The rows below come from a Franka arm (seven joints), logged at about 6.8 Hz.
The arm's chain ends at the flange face. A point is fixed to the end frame.
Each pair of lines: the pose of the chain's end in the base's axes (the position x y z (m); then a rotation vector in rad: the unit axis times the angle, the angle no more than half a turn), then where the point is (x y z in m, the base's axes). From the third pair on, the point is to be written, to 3 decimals.
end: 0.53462 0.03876 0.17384 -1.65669 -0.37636 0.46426
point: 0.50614 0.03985 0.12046
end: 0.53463 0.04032 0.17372 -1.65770 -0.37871 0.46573
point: 0.50618 0.04128 0.12032
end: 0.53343 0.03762 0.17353 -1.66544 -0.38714 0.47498
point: 0.505 0.038 0.120
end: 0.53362 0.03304 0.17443 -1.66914 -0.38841 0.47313
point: 0.505 0.033 0.121
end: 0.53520 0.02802 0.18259 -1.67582 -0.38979 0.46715
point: 0.507 0.028 0.129
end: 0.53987 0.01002 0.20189 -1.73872 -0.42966 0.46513
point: 0.514 0.006 0.147
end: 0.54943 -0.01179 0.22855 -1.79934 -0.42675 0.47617
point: 0.524 -0.019 0.174
